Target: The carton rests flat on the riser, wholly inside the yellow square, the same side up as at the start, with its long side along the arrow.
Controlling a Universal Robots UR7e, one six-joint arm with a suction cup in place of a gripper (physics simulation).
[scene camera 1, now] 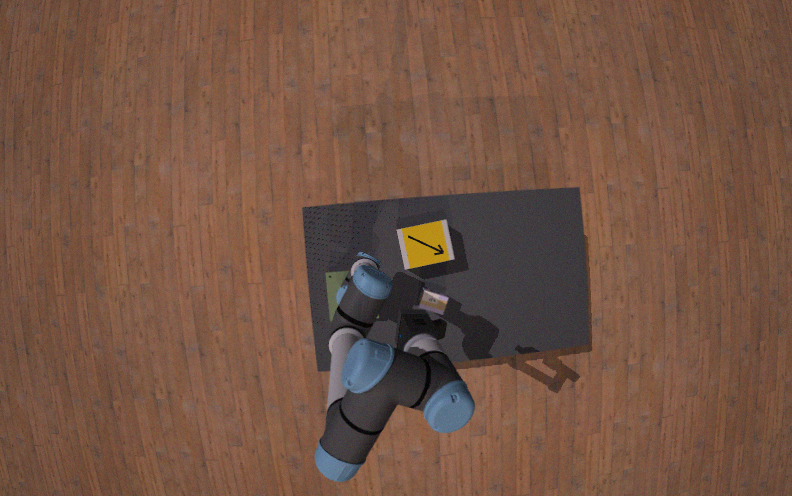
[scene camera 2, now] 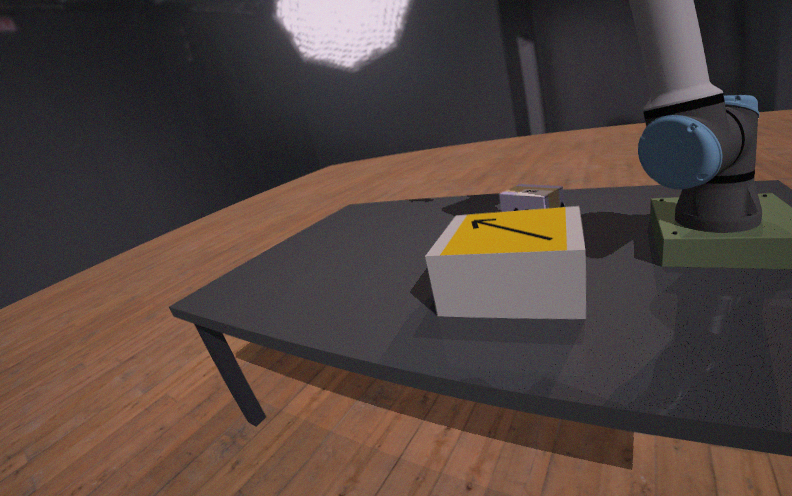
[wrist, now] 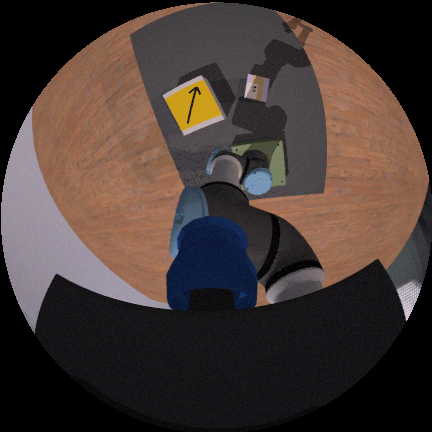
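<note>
The carton (scene camera 1: pixel 434 301) (scene camera 2: pixel 531 197) (wrist: pixel 256 88) is a small lavender and brown box. It lies flat on the dark table (scene camera 1: pixel 532 256) (scene camera 2: pixel 296 276) (wrist: pixel 300 120), beside the riser and apart from it. The riser (scene camera 1: pixel 400 248) (scene camera 2: pixel 509 287) (wrist: pixel 219 117) is a white block. Its top bears the yellow square (scene camera 1: pixel 421 233) (scene camera 2: pixel 492 242) (wrist: pixel 203 111) with a black arrow (scene camera 1: pixel 427 245) (scene camera 2: pixel 512 229) (wrist: pixel 193 100), and nothing lies on it. My blue suction cup (wrist: pixel 211 261) hangs high above the table, near the arm's base, and carries nothing. In scene camera 1 the arm's wrist covers the carton's left end.
The arm stands on a green base plate (scene camera 1: pixel 333 290) (wrist: pixel 278 160) at the table's edge. The arm's joints (scene camera 1: pixel 371 282) hang over that side of the table. Wooden floor (scene camera 1: pixel 394 98) surrounds the table.
</note>
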